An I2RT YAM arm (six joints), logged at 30 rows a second.
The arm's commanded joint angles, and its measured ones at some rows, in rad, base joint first. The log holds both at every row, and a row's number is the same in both.
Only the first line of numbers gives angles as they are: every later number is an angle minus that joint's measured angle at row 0.
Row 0, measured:
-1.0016, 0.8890, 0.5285, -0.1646, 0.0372, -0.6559
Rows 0 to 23, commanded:
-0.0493, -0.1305, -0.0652, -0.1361, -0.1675, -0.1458
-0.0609, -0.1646, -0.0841, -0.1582, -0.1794, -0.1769
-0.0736, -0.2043, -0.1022, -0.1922, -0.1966, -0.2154
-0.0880, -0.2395, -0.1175, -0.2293, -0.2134, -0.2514
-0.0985, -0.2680, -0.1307, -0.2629, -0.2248, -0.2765
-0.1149, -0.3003, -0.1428, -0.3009, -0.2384, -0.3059
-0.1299, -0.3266, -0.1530, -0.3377, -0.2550, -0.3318
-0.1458, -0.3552, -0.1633, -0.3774, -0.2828, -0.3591
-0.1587, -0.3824, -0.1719, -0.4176, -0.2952, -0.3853
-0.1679, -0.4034, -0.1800, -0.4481, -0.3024, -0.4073
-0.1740, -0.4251, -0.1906, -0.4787, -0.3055, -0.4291
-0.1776, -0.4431, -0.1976, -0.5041, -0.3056, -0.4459
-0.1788, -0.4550, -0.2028, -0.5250, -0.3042, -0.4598
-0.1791, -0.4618, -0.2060, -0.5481, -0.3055, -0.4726
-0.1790, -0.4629, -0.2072, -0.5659, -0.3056, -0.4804
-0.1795, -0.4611, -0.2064, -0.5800, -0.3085, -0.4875
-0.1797, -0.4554, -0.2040, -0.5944, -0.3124, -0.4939
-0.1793, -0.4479, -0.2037, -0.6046, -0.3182, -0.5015
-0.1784, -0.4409, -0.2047, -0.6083, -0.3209, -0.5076
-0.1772, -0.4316, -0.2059, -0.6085, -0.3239, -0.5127
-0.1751, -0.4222, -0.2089, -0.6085, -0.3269, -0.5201
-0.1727, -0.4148, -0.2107, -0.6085, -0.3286, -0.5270
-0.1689, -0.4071, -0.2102, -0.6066, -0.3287, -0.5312
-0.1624, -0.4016, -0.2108, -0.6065, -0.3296, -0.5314
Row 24, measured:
-0.1712, -0.4135, -0.1968, -0.5642, -0.2953, -0.4963
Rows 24 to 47, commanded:
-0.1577, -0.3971, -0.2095, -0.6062, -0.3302, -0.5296
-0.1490, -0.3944, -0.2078, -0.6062, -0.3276, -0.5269
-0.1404, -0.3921, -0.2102, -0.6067, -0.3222, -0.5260
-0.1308, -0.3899, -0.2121, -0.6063, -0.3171, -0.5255
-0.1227, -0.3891, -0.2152, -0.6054, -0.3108, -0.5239
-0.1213, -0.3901, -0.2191, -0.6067, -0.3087, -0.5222
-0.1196, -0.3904, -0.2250, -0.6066, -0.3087, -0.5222
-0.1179, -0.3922, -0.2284, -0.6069, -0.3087, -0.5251
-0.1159, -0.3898, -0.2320, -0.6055, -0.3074, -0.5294
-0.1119, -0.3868, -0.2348, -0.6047, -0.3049, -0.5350
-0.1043, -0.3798, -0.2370, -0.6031, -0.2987, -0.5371
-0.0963, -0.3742, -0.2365, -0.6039, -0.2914, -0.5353
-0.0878, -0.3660, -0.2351, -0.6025, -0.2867, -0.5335
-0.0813, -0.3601, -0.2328, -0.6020, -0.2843, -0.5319
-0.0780, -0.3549, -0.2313, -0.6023, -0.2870, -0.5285
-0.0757, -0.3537, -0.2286, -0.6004, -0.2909, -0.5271
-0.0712, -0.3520, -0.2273, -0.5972, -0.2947, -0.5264
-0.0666, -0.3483, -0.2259, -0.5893, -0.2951, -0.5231
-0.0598, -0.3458, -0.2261, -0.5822, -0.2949, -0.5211
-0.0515, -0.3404, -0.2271, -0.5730, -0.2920, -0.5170
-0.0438, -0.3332, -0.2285, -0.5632, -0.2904, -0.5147
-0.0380, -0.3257, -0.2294, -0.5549, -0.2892, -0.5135
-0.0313, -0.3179, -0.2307, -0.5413, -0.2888, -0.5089
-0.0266, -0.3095, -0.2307, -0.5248, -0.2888, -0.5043
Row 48, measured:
-0.0423, -0.3246, -0.2289, -0.5783, -0.2941, -0.5215
